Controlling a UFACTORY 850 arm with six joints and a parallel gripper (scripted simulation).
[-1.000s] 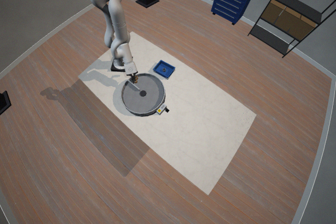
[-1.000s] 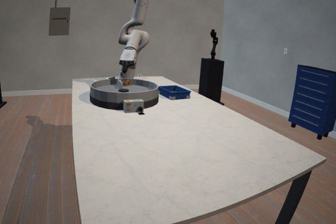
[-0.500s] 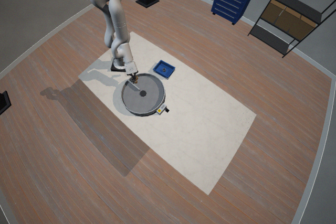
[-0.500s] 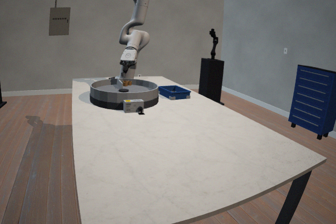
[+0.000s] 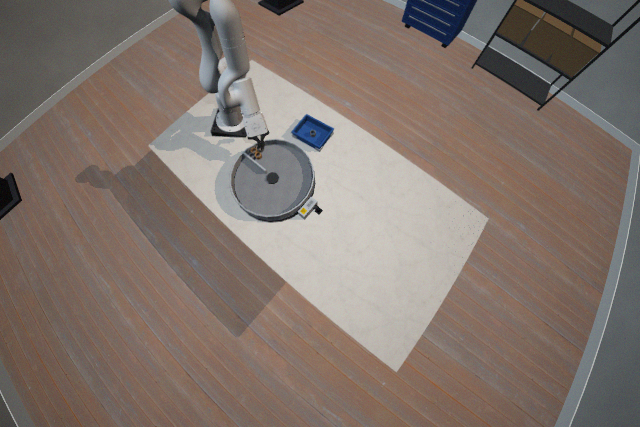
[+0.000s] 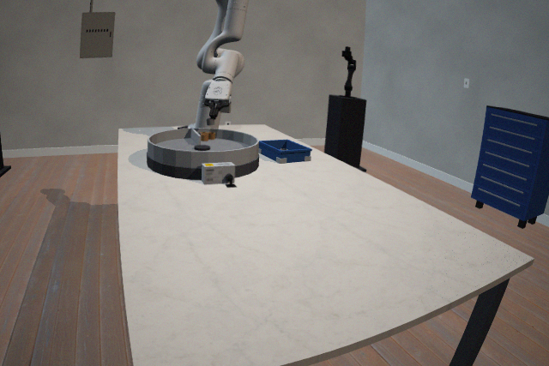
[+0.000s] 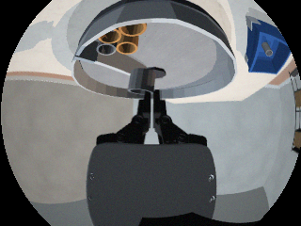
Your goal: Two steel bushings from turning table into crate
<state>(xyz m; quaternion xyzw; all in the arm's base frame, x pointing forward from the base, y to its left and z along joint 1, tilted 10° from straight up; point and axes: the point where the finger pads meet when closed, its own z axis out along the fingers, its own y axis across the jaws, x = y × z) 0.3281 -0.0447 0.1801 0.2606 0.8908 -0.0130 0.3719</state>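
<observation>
Right now my hand is 290 mm to the right of the blue crate, 140 mm above it and 60 mm short of it. Also, from my hand: round grey turning table (130 mm ahead, 120 mm below, 60 mm to the right).
</observation>
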